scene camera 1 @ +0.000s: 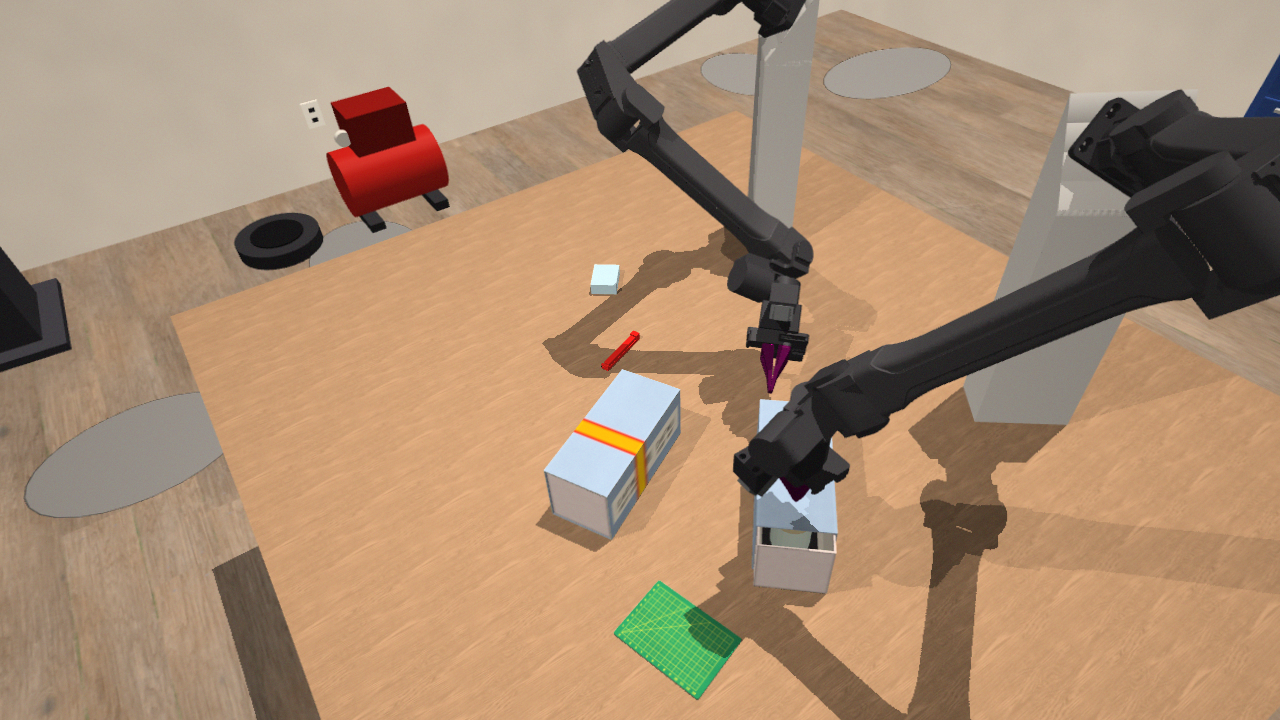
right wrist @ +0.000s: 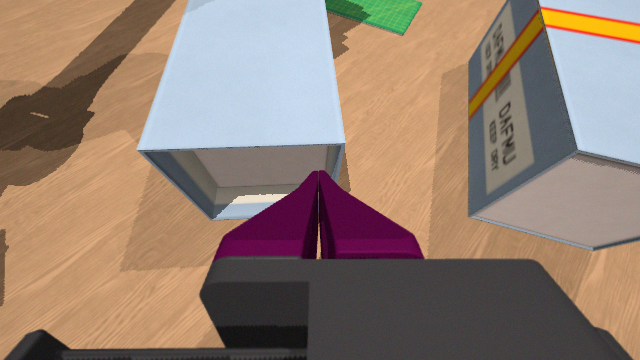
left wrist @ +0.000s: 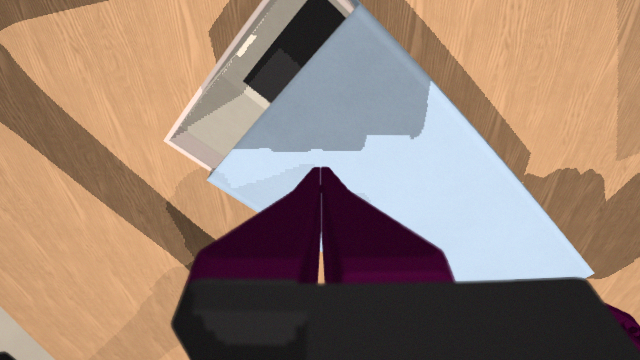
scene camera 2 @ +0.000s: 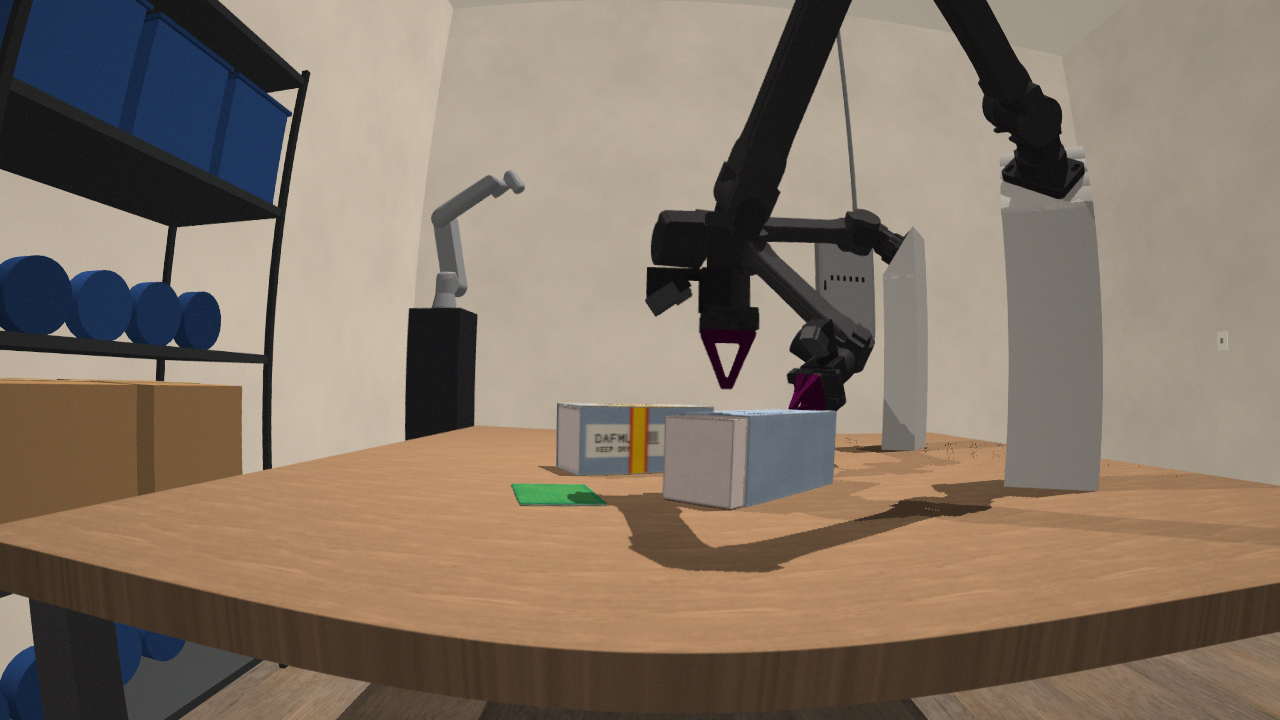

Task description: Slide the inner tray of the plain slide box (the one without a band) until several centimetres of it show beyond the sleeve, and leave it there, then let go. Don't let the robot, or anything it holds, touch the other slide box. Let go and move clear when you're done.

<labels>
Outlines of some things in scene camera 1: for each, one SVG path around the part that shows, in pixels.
My left gripper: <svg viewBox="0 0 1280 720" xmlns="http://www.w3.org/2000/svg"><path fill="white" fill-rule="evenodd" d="M831 439L827 442L821 471L802 482L791 471L785 477L779 478L793 501L797 502L802 499L809 491L809 488L811 489L811 494L815 495L824 490L825 485L833 480L838 483L846 478L846 475L849 473L850 464L830 447Z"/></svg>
My right gripper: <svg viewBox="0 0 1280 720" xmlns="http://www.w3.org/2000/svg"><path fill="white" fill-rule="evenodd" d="M748 327L746 348L761 348L760 360L766 379L768 370L767 389L768 393L772 394L776 381L787 365L788 360L803 361L806 345L809 342L809 334Z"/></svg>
A banded slide box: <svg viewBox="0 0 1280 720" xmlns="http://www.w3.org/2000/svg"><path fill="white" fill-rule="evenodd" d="M623 369L544 469L552 514L610 540L614 538L681 434L680 389Z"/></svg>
A small pale block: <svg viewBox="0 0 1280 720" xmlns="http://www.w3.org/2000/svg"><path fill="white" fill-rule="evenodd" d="M594 265L590 284L591 294L617 294L620 277L619 265Z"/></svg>
</labels>
